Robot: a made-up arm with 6 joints. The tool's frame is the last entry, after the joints. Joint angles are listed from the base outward.
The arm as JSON. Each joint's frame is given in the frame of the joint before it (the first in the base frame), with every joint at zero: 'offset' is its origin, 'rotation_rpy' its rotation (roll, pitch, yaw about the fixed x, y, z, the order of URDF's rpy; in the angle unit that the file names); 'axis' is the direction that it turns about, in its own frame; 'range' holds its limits. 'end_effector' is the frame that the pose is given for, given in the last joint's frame.
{
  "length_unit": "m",
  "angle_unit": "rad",
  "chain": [
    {
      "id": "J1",
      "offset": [
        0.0,
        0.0,
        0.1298
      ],
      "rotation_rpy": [
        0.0,
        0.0,
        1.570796
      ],
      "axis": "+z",
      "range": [
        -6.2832,
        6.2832
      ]
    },
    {
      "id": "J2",
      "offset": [
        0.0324,
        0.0,
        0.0
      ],
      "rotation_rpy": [
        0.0,
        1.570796,
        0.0
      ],
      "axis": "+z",
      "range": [
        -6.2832,
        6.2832
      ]
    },
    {
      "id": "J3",
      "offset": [
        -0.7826,
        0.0,
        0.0
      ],
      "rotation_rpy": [
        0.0,
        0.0,
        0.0
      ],
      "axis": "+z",
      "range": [
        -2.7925,
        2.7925
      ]
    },
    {
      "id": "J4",
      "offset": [
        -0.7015,
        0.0,
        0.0
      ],
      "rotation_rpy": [
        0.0,
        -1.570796,
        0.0
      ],
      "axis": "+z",
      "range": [
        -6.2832,
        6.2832
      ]
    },
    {
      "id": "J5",
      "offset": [
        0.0,
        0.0,
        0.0
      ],
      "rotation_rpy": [
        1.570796,
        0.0,
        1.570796
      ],
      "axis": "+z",
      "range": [
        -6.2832,
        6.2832
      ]
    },
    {
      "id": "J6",
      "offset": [
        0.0,
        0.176,
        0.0
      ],
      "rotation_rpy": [
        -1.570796,
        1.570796,
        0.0
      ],
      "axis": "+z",
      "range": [
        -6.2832,
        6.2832
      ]
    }
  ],
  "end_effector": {
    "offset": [
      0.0,
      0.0,
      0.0
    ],
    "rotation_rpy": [
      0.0,
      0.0,
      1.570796
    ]
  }
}
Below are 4 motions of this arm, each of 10 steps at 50 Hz.
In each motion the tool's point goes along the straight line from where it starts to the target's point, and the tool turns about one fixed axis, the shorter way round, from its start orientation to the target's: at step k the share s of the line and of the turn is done. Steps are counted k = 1, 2, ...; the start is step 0. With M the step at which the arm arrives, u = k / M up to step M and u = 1 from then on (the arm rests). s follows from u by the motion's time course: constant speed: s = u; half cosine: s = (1 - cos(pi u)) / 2; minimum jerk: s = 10 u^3 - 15 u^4 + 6 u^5.
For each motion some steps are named. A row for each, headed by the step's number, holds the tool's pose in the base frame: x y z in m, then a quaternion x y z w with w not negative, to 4 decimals.
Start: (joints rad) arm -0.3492 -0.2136 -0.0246 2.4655 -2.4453 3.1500
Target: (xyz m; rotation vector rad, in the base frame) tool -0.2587 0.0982 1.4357 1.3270 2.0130 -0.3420
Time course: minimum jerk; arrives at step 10
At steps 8, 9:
8: -0.2561 0.0947 1.4374 0.5088 0.7755 -0.1326 0.3495
9: -0.2583 0.0977 1.4360 0.5109 0.7756 -0.1319 0.3464

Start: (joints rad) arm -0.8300 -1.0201 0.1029 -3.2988 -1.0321 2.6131
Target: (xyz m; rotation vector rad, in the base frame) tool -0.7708 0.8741 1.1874 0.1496 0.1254 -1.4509
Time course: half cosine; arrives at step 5
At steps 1, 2, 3, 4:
1: -0.8032 0.8930 1.1438 0.0724 0.0478 -0.6598 0.7464
2: -0.7942 0.8877 1.1559 0.0713 0.0504 -0.6605 0.7457
3: -0.7832 0.8813 1.1708 0.0699 0.0537 -0.6614 0.7448
4: -0.7742 0.8761 1.1828 0.0687 0.0563 -0.6621 0.7441

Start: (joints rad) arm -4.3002 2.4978 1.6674 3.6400 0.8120 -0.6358
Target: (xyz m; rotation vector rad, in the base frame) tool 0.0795 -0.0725 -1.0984 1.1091 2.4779 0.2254
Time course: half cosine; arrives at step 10
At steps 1, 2, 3, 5, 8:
1: 0.0957 -0.1464 -1.0219 0.3939 0.8922 0.0432 0.2167
2: 0.0945 -0.1411 -1.0274 0.3943 0.8921 0.0459 0.2160
3: 0.0927 -0.1327 -1.0361 0.3948 0.8919 0.0502 0.2150
5: 0.0878 -0.1104 -1.0592 0.3961 0.8912 0.0616 0.2121
8: 0.0811 -0.0797 -1.0909 0.3979 0.8902 0.0773 0.2082

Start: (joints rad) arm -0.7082 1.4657 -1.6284 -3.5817 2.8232 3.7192
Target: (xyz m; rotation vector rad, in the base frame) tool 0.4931 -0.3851 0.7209 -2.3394 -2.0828 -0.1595
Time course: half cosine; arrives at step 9
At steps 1, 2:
1: 0.5234 -0.3758 0.7308 -0.7528 -0.6520 -0.0567 0.0702
2: 0.5207 -0.3766 0.7299 -0.7523 -0.6532 -0.0562 0.0642

